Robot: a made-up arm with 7 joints.
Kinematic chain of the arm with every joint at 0, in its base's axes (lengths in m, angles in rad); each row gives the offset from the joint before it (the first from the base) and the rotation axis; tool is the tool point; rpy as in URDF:
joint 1: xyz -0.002 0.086 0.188 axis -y
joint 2: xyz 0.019 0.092 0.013 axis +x
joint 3: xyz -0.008 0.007 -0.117 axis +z
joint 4: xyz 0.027 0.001 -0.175 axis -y
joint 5: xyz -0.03 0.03 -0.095 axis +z
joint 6: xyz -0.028 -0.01 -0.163 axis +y
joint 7: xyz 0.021 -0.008 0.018 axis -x
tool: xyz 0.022 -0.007 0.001 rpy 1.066 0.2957 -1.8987
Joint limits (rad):
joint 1: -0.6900..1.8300
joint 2: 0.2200..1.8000
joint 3: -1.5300..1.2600
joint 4: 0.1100..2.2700
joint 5: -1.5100..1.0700
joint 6: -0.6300..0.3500
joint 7: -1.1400..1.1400
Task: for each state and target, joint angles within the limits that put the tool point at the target. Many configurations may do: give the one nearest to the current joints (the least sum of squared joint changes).
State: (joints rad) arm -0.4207 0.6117 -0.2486 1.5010 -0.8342 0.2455 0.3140
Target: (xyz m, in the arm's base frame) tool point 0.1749 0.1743 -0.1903
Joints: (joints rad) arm -0.2523 0.3054 -0.4131 1.6037 -0.8222 0.2880 0.3098
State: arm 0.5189 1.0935 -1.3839 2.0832 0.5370 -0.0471 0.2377
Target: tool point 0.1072 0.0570 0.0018
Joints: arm 0.3559 0.4693 -1.5300 2.2382 0.5187 0.0566 0.2193
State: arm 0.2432 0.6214 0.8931 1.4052 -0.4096 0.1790 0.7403
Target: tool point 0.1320 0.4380 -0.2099
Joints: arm -0.0532 0.2200 0.8232 0.9643 -0.4667 0.2102 0.7275
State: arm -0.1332 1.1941 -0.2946 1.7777 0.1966 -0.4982 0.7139
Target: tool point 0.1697 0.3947 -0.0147
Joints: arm -0.3635 1.3263 -0.4274 1.9183 0.2174 -0.5294 0.7178
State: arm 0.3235 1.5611 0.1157 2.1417 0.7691 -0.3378 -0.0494
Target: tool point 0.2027 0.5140 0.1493
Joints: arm -0.1157 0.9923 0.6047 1.6010 0.7645 -0.4646 -0.0223
